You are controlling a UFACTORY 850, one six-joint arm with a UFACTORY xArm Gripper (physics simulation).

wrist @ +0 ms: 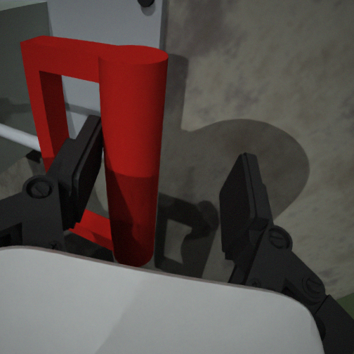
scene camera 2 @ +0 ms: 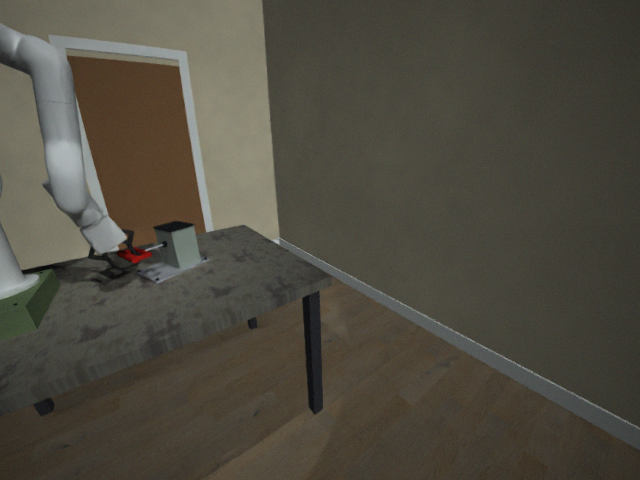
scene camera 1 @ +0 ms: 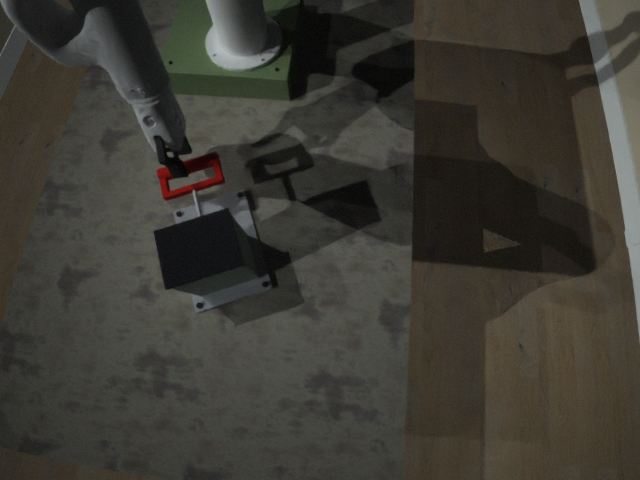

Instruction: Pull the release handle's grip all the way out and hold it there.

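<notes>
The release handle's red grip (scene camera 1: 217, 167) (scene camera 2: 135, 255) (wrist: 132, 115) is a rectangular frame with a thick round outer bar. It stands out from the grey-green box with a dark top (scene camera 1: 199, 250) (scene camera 2: 185, 248) (wrist: 17, 70) on a white rod (scene camera 1: 196, 202) (scene camera 2: 154, 249) (wrist: 17, 136), a length of which shows. My gripper (scene camera 1: 176, 163) (wrist: 167, 156) is open around the outer bar. In the wrist view one finger passes through the frame, close against the bar's inner side; the other stands well apart on the outer side. Whether the inner finger touches is unclear.
The box stands on a pale bolted plate (scene camera 1: 227, 295) (scene camera 2: 157, 274) (wrist: 112, 22) on the mottled grey table (scene camera 1: 310, 341) (scene camera 2: 217, 294). The arm's green base block (scene camera 1: 227, 85) (scene camera 2: 18, 315) is at the table's other side. A wall and door stand beyond.
</notes>
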